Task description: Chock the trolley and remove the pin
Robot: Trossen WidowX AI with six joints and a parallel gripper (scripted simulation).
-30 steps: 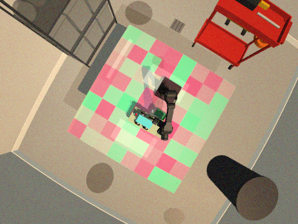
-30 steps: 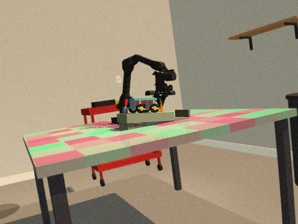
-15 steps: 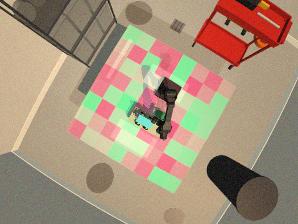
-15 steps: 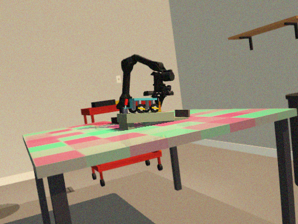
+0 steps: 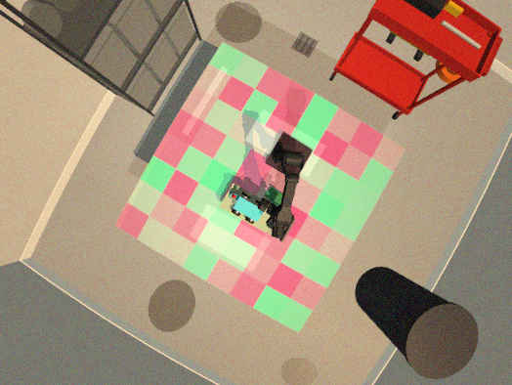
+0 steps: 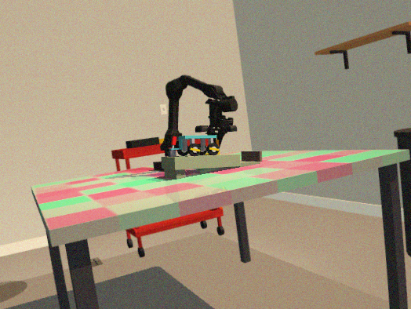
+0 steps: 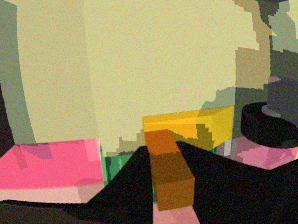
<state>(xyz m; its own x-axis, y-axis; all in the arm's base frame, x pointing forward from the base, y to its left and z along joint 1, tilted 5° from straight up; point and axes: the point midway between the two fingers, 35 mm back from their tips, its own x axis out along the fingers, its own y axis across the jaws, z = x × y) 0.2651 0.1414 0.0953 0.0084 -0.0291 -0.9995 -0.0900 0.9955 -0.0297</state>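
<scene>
Now: gripper tip 60 mm short of the red-headed stop pin, 220 mm to the left of it and 40 mm below it. Round my gripper tip: olive ramp (70 mm ahead, 110 mm to the right, 40 mm below); cyan trolley (70 mm ahead, 120 mm to the right, 20 mm above); yellow chock (20 mm to the right, 10 mm below).
</scene>
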